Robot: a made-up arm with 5 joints.
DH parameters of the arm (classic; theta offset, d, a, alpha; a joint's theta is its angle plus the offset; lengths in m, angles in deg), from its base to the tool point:
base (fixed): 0 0.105 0 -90
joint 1: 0 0.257 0.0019 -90
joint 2: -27.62 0 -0.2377 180
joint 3: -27.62 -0.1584 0.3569 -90
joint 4: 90 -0.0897 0.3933 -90
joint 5: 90 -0.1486 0.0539 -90
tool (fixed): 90 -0.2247 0 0
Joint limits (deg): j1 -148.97..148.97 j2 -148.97..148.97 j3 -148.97..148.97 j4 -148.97..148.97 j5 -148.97..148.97
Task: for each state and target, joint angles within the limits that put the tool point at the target. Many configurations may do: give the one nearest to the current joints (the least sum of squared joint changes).
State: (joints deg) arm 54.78 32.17 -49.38 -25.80 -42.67
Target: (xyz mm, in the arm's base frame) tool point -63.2 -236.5 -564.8
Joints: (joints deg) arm 40.69 19.70 -22.83 -31.45 -61.18
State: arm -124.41 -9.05 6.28 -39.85 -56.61
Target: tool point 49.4 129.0 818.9
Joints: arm -120.52 8.13 -3.83 -44.23 -79.01
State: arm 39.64 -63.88 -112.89 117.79 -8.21
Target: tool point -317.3 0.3 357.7
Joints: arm 61.42 -50.65 -86.32 104.19 17.97
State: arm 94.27 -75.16 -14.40 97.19 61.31
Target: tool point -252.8 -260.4 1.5
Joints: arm 106.64 -60.29 -10.95 102.19 67.04
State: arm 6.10 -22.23 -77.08 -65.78 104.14
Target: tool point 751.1 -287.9 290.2
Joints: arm -23.84 -62.51 -61.57 -71.58 82.44
